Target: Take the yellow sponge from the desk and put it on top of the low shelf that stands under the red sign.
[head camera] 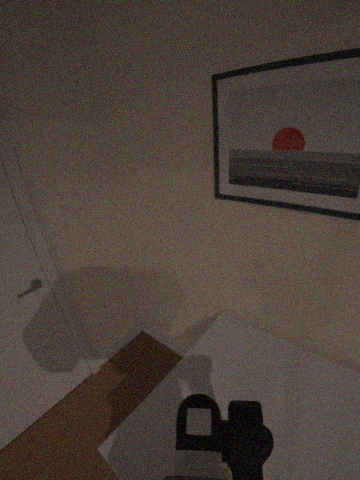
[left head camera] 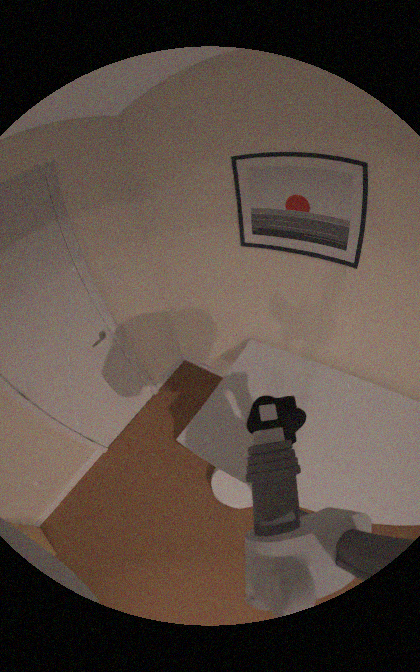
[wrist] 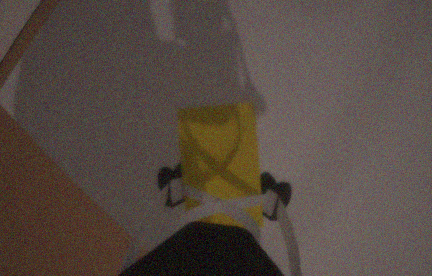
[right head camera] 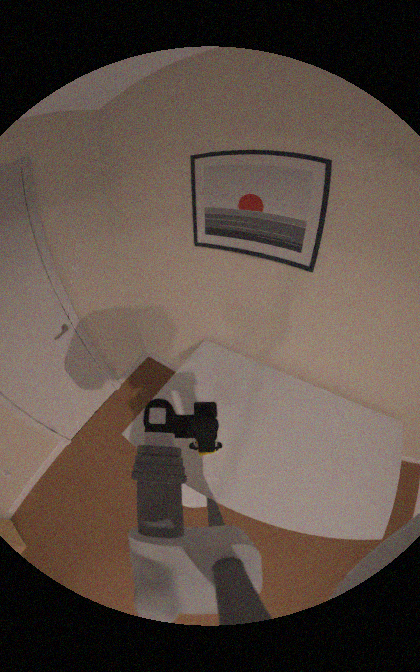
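Observation:
The yellow sponge is between the two dark fingertips in the wrist view, one pressed to each long side. My gripper is shut on it. The sponge appears to be held above the white desk, near its left end; the exact height is hard to tell. In the left head view the fingers are hidden behind the dark wrist. The low shelf does not show in these views, and I cannot make out a separate red sign.
A framed picture with a red half disc hangs on the wall behind the desk. A pale door with a handle is at the left. A round white object shows below the desk's front edge. The floor is brown.

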